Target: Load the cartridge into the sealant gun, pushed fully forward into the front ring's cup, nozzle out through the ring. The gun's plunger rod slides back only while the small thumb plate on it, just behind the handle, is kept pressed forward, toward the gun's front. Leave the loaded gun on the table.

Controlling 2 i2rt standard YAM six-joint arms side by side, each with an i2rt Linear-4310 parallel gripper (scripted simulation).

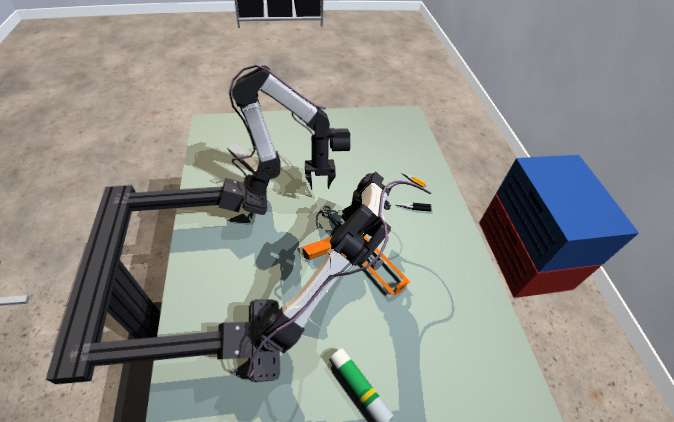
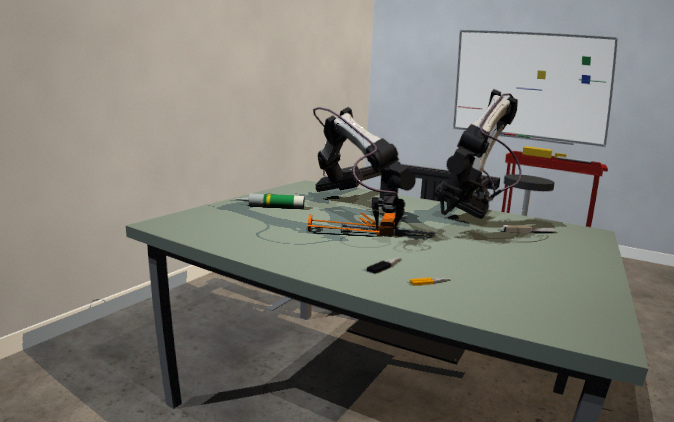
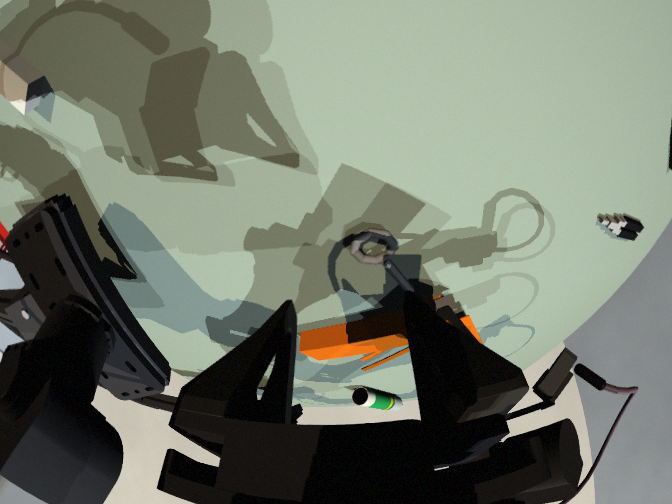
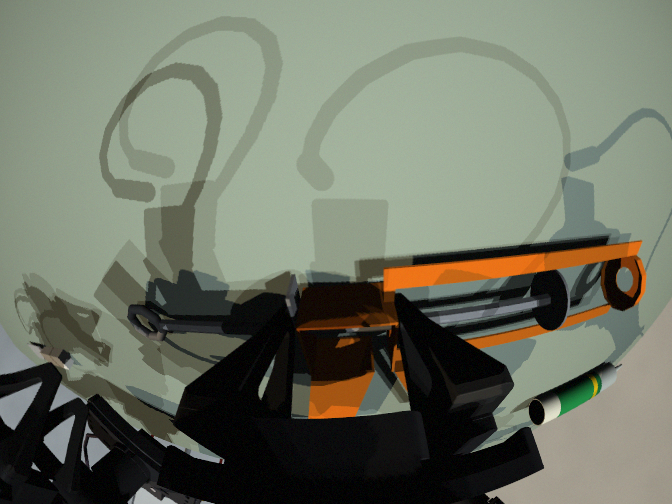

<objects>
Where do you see a cartridge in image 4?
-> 547, 407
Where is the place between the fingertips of my left gripper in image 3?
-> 349, 304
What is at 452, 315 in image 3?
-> My right gripper.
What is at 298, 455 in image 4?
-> My right gripper.
</objects>
